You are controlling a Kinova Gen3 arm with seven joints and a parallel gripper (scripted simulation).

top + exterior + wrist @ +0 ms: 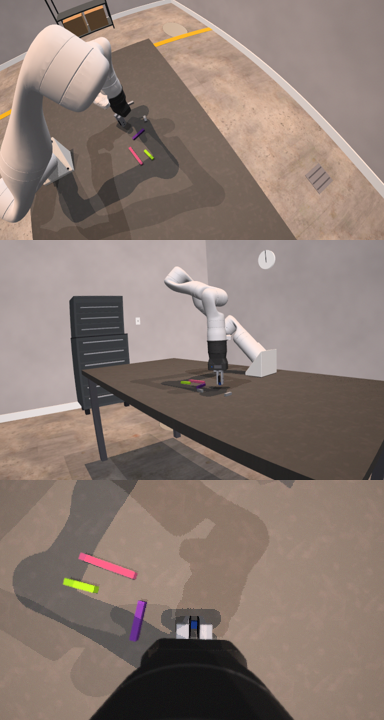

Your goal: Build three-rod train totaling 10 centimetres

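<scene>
Right now my hand is 20 mm above the blue rod. Round my hand: lime rod 60 mm ahead, 170 mm to the right, 30 mm below; then purple rod 50 mm ahead, 70 mm to the right, 30 mm below; then pink rod 10 mm ahead, 160 mm to the right, 30 mm below.
</scene>
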